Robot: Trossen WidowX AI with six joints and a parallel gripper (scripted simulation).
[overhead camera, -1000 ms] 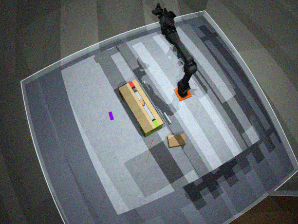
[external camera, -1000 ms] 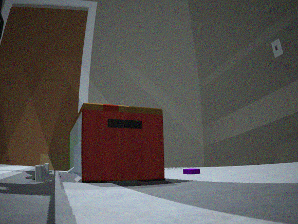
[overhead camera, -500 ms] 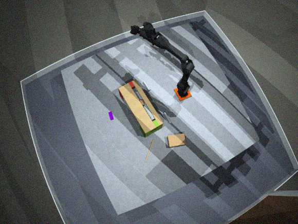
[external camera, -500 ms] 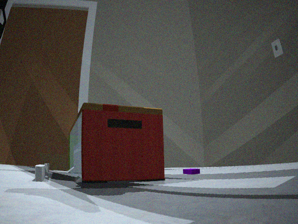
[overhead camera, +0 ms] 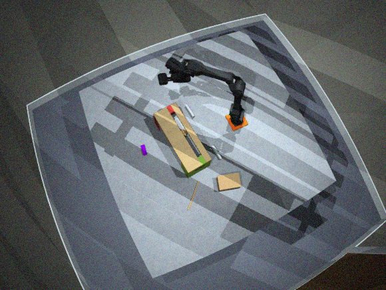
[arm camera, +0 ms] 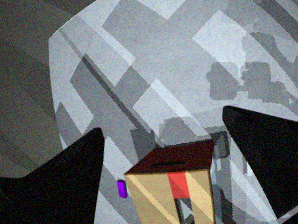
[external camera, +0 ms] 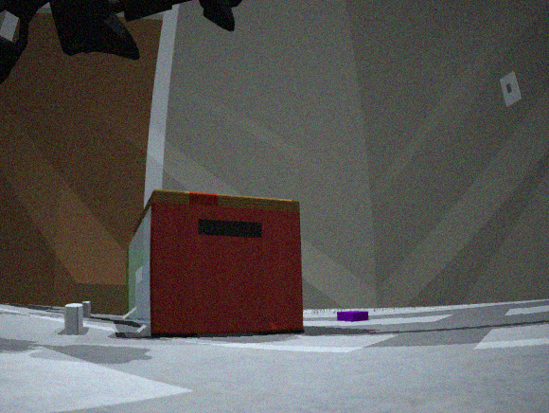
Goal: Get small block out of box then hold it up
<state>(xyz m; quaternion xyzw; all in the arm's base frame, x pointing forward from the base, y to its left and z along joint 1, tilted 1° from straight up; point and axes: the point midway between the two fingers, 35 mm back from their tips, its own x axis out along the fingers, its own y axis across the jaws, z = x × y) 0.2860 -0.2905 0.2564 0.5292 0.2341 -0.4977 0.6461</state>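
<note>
Right now my gripper tip is 30 mm short of the block, 260 mm to the right of it and 140 mm above it. Round my gripper tip: tan slab (60 mm behind, 610 mm to the left, 200 mm below); long box (20 mm ahead, 280 mm to the left, 170 mm below); thin stick (140 mm ahead, 580 mm to the left, 230 mm below).
</note>
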